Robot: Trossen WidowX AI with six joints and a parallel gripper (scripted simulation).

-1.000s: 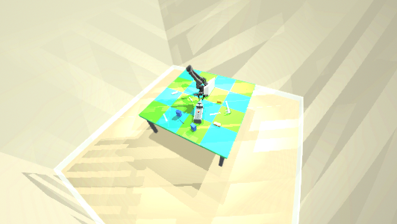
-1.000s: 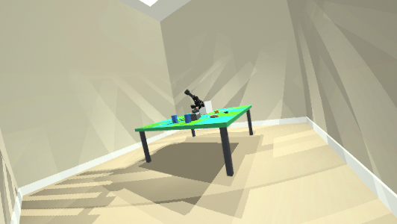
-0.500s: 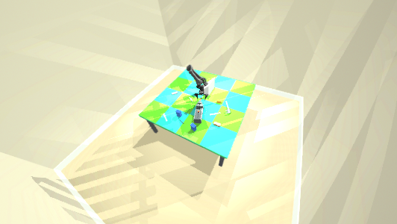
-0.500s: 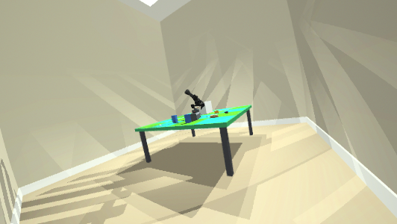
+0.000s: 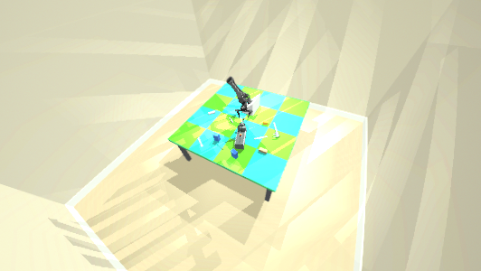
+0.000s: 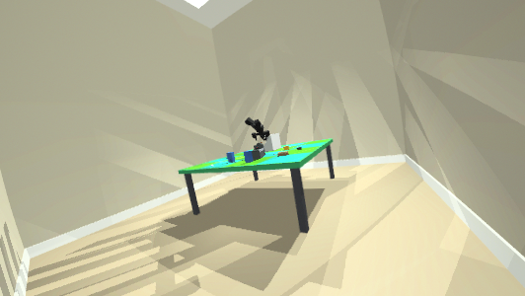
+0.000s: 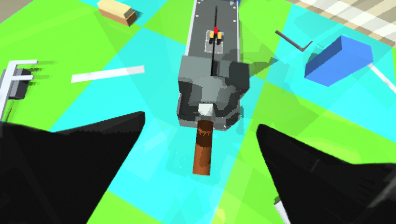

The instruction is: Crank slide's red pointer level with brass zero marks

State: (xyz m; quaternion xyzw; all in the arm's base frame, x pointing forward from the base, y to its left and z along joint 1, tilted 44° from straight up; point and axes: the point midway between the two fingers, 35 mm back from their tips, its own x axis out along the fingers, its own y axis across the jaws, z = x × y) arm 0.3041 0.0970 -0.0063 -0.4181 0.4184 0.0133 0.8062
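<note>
The crank handle is 1 cm behind my gripper tip, 1 cm to the right of it and 3 cm below it. The rest, counted from my gripper tip: red pointer (17 cm ahead, 5 cm to the left, 7 cm below); orange piece (17 cm behind, 19 cm to the left, 13 cm below); black L-shaped key (34 cm ahead, 12 cm to the right, 14 cm below).
</note>
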